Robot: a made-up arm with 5 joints. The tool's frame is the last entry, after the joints.
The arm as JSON. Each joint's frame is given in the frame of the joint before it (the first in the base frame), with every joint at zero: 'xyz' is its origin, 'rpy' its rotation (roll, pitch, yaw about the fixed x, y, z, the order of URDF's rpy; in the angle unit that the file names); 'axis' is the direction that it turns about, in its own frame. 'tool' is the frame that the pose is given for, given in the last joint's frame.
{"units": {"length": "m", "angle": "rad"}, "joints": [
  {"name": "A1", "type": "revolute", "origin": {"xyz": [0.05, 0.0, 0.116], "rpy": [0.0, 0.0, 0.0]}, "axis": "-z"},
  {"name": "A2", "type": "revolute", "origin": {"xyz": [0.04, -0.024, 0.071], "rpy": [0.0, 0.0, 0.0]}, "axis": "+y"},
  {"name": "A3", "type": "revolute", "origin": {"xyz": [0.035, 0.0, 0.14], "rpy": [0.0, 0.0, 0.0]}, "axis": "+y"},
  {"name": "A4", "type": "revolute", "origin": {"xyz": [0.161, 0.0, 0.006], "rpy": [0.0, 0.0, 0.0]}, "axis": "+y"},
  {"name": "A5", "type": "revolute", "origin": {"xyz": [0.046, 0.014, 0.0], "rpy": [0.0, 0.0, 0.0]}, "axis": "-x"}
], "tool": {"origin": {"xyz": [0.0, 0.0, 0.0], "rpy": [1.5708, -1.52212, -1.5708]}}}
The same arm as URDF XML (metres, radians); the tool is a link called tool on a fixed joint. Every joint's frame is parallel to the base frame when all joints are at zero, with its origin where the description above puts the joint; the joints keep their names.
<robot name="arm">
  <link name="base_link"/>
  <link name="link1"/>
  <link name="link2"/>
  <link name="link3"/>
  <link name="link4"/>
  <link name="link5"/>
  <link name="tool"/>
  <joint name="A1" type="continuous">
    <parent link="base_link"/>
    <child link="link1"/>
    <origin xyz="0.05 0 0.116"/>
    <axis xyz="0 0 -1"/>
  </joint>
  <joint name="A2" type="continuous">
    <parent link="link1"/>
    <child link="link2"/>
    <origin xyz="0.04 -0.024 0.071"/>
    <axis xyz="0 1 0"/>
  </joint>
  <joint name="A3" type="continuous">
    <parent link="link2"/>
    <child link="link3"/>
    <origin xyz="0.035 0 0.14"/>
    <axis xyz="0 1 0"/>
  </joint>
  <joint name="A4" type="continuous">
    <parent link="link3"/>
    <child link="link4"/>
    <origin xyz="0.161 0 0.006"/>
    <axis xyz="0 1 0"/>
  </joint>
  <joint name="A5" type="continuous">
    <parent link="link4"/>
    <child link="link5"/>
    <origin xyz="0.046 0.014 0"/>
    <axis xyz="-1 0 0"/>
  </joint>
  <joint name="tool_joint" type="fixed">
    <parent link="link5"/>
    <child link="tool"/>
    <origin xyz="0 0 0" rpy="1.5708 -1.5221 -1.5708"/>
  </joint>
</robot>

